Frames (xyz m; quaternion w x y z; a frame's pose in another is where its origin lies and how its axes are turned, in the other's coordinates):
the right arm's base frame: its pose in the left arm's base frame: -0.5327 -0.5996 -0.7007 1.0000 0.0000 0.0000 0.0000
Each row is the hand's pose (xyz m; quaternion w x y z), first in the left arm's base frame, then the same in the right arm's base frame.
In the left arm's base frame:
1: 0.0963 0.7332 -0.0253 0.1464 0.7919 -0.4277 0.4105
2: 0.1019 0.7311 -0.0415 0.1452 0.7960 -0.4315 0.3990
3: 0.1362 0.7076 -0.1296 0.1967 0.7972 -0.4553 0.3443
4: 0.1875 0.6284 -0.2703 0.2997 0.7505 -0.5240 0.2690
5: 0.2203 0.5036 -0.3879 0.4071 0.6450 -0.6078 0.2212
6: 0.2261 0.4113 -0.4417 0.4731 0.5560 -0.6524 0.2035
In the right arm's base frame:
1: 0.6290 1.3328 0.6754 0.1464 0.7919 -0.4277 0.4105
2: 0.6346 1.3307 0.6592 0.1452 0.7960 -0.4315 0.3990
3: 0.6689 1.3072 0.5711 0.1967 0.7972 -0.4553 0.3443
4: 0.7202 1.2280 0.4304 0.2997 0.7505 -0.5240 0.2690
5: 0.7530 1.1032 0.3128 0.4071 0.6450 -0.6078 0.2212
6: 0.7588 1.0109 0.2590 0.4731 0.5560 -0.6524 0.2035

